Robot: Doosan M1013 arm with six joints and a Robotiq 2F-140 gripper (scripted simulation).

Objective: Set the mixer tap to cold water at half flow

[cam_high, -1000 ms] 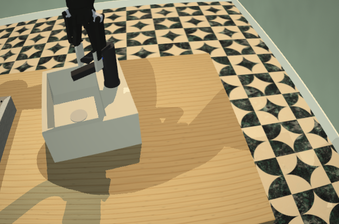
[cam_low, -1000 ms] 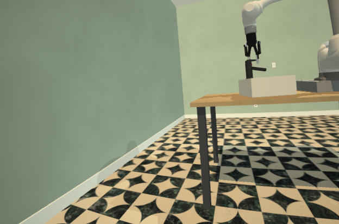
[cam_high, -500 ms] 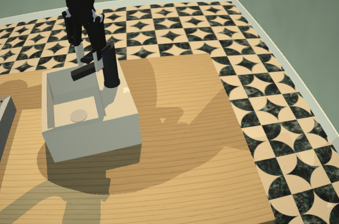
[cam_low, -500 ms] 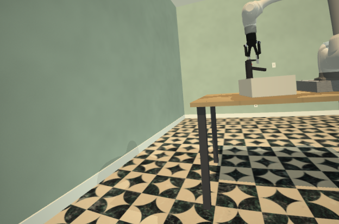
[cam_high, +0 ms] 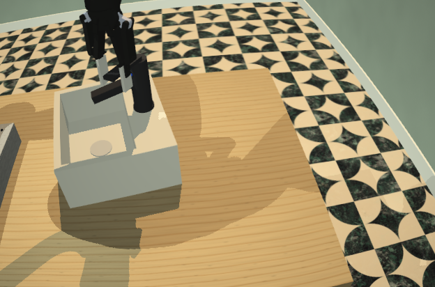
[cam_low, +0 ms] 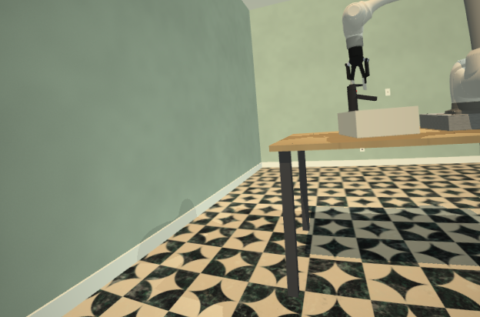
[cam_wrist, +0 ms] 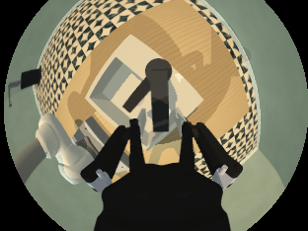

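Right now my hand is 10 mm short of the lever and 30 mm to the right of it. Also, from my hand: white basin (80 mm behind, 40 mm to the left, 240 mm below); then mixer tap (20 mm ahead, 50 mm to the left, 50 mm below).
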